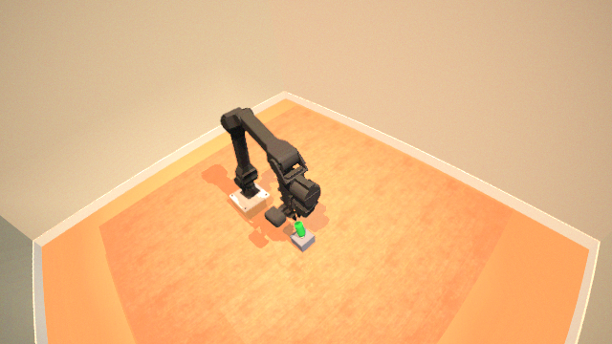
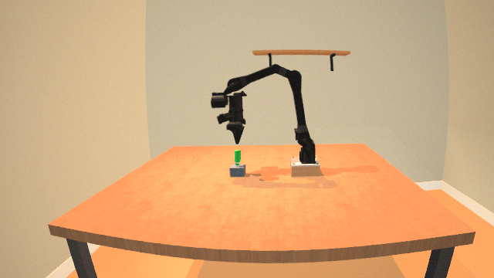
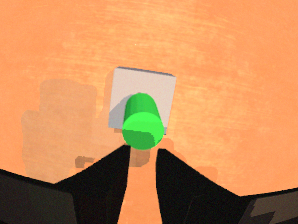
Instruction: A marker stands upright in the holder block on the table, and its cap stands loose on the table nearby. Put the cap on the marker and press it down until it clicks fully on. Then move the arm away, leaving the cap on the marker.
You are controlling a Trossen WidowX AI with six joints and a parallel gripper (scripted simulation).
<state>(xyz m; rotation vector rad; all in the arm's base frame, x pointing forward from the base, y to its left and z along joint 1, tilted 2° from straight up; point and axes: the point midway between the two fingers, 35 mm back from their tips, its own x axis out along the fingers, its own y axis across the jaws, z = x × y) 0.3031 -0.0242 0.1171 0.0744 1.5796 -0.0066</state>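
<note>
The green cap is 5 cm below my gripper tip. Also, from my gripper tip: holder block: 12 cm below.
</note>
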